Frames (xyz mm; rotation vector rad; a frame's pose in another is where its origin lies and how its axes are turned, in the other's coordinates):
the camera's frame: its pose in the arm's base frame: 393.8 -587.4 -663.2 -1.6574 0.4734 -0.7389
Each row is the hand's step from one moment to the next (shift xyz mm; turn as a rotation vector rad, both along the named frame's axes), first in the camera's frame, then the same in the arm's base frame.
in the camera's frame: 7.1 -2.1 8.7 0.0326 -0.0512 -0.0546
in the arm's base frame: 10.9 1.9 2.7 -0.0189 -0.0496 0.0620
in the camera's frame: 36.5 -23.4 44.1 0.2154 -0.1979 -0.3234
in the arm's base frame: 54.7 12.3 26.2 -0.0872 -0.3313 0.2698
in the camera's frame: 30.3 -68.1 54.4 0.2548 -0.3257 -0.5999
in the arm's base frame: 53.6 33.4 67.3 -0.2617 -0.5272 0.4295
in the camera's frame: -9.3 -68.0 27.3 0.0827 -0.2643 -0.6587
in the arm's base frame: 6.4 40.4 61.5 -0.4203 -0.4679 0.3391
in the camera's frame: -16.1 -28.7 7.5 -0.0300 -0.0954 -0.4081
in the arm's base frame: -8.8 22.3 23.8 -0.3126 -0.2506 0.1264
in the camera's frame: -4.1 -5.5 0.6 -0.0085 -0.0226 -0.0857
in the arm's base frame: -3.0 4.4 4.4 -0.0674 -0.0506 0.0286
